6 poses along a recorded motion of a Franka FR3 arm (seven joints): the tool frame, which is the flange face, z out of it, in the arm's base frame.
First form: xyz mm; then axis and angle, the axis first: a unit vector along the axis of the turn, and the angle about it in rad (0 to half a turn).
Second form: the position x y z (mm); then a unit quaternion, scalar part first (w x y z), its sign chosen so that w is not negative. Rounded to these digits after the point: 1 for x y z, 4 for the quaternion.
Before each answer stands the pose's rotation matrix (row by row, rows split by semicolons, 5 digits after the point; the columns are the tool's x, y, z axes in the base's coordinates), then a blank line. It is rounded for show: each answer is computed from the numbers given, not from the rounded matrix.
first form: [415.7 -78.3 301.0 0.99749 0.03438 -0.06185 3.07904]
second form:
0.98999 0.07239 -0.12112; 0.06465 -0.99568 -0.06660; -0.12542 0.05811 -0.99040

[415.7 -78.3 301.0 0.0313 0.9970 0.0344 -0.0618]
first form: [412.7 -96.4 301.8 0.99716 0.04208 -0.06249 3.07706]
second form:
0.98866 0.08786 -0.12178; 0.07980 -0.99438 -0.06956; -0.12721 0.05905 -0.99012

[412.7 -96.4 301.8 0.0323 0.9966 0.0421 -0.0625]
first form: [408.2 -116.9 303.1 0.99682 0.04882 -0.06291 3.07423]
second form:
0.98733 0.10145 -0.12199; 0.09299 -0.99297 -0.07323; -0.12856 0.06096 -0.98983

[408.2 -116.9 303.1 0.0337 0.9963 0.0488 -0.0629]
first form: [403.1 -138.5 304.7 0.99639 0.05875 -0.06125 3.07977]
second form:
0.98561 0.12075 -0.11831; 0.11318 -0.99119 -0.06875; -0.12557 0.05437 -0.99059

[403.1 -138.5 304.7 0.0309 0.9959 0.0587 -0.0612]
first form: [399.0 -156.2 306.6 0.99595 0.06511 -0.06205 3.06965]
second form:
0.98384 0.13398 -0.11876; 0.12506 -0.98895 -0.07966; -0.12812 0.06352 -0.98972

[399.0 -156.2 306.6 0.0360 0.9953 0.0651 -0.0620]
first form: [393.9 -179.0 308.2 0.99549 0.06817 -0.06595 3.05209]
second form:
0.98204 0.14135 -0.12495; 0.12956 -0.98672 -0.09795; -0.13714 0.08001 -0.98732

[393.9 -179.0 308.2 0.0447 0.9945 0.0681 -0.0659]
